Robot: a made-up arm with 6 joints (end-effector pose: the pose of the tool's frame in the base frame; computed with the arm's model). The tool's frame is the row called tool. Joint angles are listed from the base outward.
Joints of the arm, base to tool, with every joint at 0 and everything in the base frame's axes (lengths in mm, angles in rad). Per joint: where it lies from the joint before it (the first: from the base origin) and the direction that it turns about. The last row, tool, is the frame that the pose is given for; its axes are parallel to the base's.
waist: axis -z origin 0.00 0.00 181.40
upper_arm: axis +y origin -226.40 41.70 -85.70
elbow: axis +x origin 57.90 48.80 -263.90
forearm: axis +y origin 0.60 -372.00 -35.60
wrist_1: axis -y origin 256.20 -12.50 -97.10
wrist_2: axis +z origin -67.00 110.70 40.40
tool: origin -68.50 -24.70 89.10
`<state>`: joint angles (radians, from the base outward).
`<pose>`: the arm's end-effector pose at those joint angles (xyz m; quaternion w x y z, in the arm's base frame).
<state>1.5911 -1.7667 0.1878 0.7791 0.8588 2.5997</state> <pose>-0.1675 -0.1990 0.3507 0.4920 -0.7185 0.3437 0.3515</pose>
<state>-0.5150 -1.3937 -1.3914 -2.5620 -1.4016 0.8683</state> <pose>-0.4109 -0.0258 -0.1409 0.2188 -0.7558 -0.6114 0.0843</pose>
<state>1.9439 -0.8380 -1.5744 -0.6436 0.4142 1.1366</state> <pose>0.1854 0.1121 0.2792 0.4092 -0.5945 0.6863 -0.0903</pose>
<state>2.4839 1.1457 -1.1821 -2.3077 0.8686 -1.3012</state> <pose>0.2361 0.0610 0.0180 0.3007 -0.1358 -0.7586 -0.5618</pose>
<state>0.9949 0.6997 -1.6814 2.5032 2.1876 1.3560</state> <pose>-0.0544 0.3760 0.2957 0.5478 0.0175 0.7999 0.2446</pose>
